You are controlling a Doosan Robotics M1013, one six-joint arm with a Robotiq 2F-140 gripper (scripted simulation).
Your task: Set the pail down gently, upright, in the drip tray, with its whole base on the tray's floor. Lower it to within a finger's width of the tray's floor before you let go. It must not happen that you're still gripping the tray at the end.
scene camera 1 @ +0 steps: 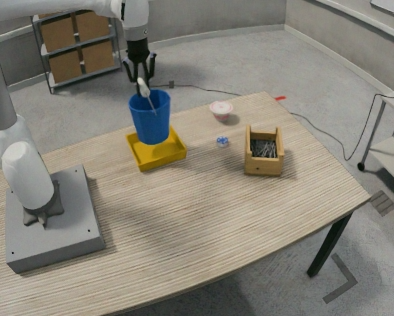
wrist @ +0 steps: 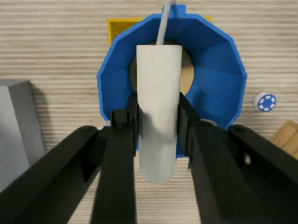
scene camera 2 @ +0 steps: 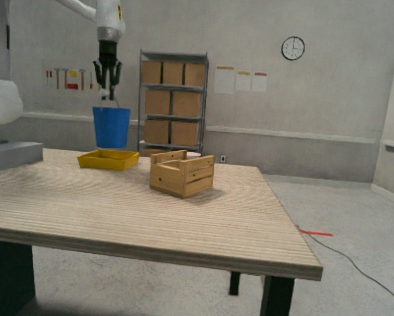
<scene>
My gripper shows in scene camera 1, in the wrist view (156, 105) and in scene camera 2. One and the same spot on my gripper: (scene camera 2: 102, 76) is (scene camera 1: 136, 74).
</scene>
